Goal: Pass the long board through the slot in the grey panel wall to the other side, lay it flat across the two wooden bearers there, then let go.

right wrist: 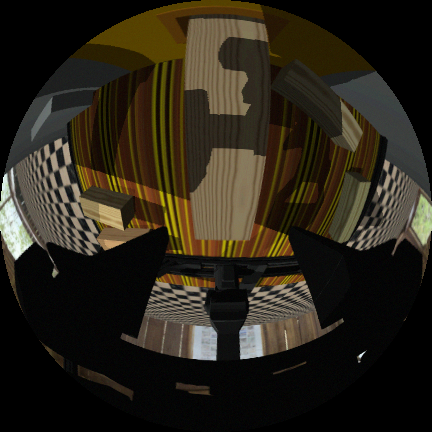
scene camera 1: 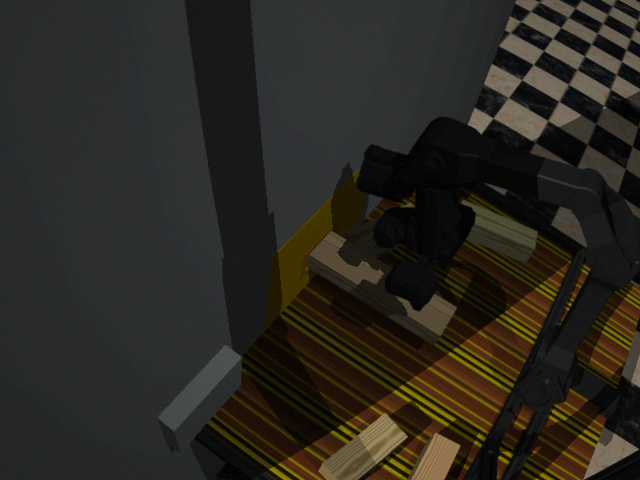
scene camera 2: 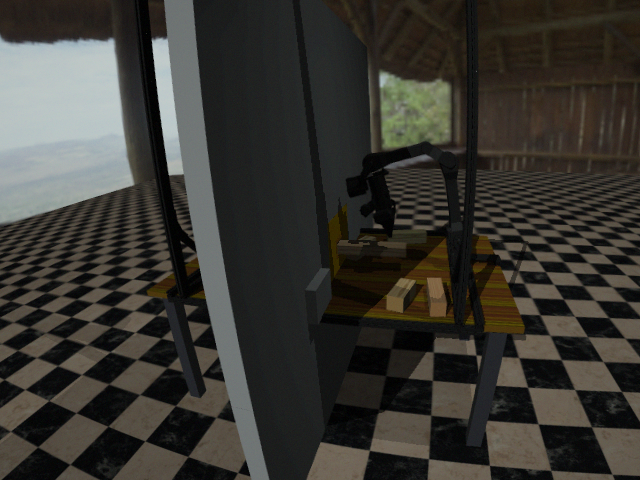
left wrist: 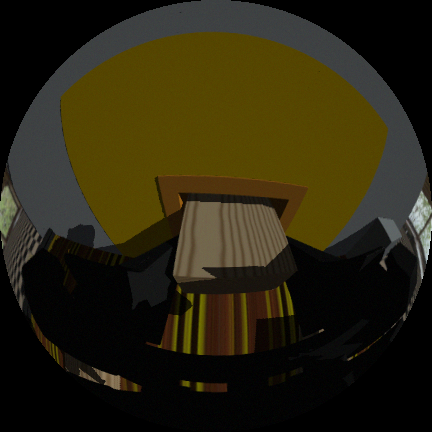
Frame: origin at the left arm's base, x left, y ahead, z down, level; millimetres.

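Seen in the pictures: left gripper, fingertip midpoint: (left wrist: 230, 239); right gripper, fingertip midpoint: (right wrist: 230, 232) (scene camera 2: 391, 233); right arm's base at its link origin: (right wrist: 226, 271) (scene camera 1: 535, 392).
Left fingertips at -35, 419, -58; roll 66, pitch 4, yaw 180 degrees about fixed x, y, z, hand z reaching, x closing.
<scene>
A point is followed by its place in that frame, as x, y, z.
The long board (scene camera 1: 325, 248) @[-37, 493, -76] (scene camera 2: 351, 246) @[-61, 533, -74] (left wrist: 215, 235) @[-23, 407, -77] (right wrist: 227, 185) @[-25, 652, -74] runs level through the orange-framed slot (left wrist: 230, 185) @[-31, 430, -95] (right wrist: 172, 25) in the grey panel wall (scene camera 1: 129, 155) @[-378, 483, -522] (scene camera 2: 248, 155) @[-636, 482, -457], raised above the table. In the left wrist view, my left gripper (left wrist: 230, 239) @[-35, 418, -58] is shut on the board end that sticks out of the slot. My right gripper (scene camera 1: 426, 281) @[-23, 668, -115] (scene camera 2: 390, 235) @[-23, 668, -115] (right wrist: 230, 232) @[-23, 668, -115] is open, over the board on the other side of the wall, with nothing between its fingers. In the left wrist view, a piece of wood (left wrist: 107, 377) partly shows at the lower left; I cannot tell whether it is a bearer.
On the right arm's side, a pale block (scene camera 1: 501, 232) @[251, 717, -28] (scene camera 2: 413, 236) @[249, 735, -13] (right wrist: 352, 210) @[244, 691, -28] and a dark block (right wrist: 312, 95) @[72, 537, -31] lie beyond the board. Two blocks (scene camera 1: 361, 449) @[-262, 719, -28] (scene camera 1: 436, 459) @[-210, 819, -25] lie near the front edge. A grey ledge (scene camera 1: 199, 387) @[-344, 497, -81] (scene camera 2: 317, 294) @[-399, 511, -62] juts from the wall.
</scene>
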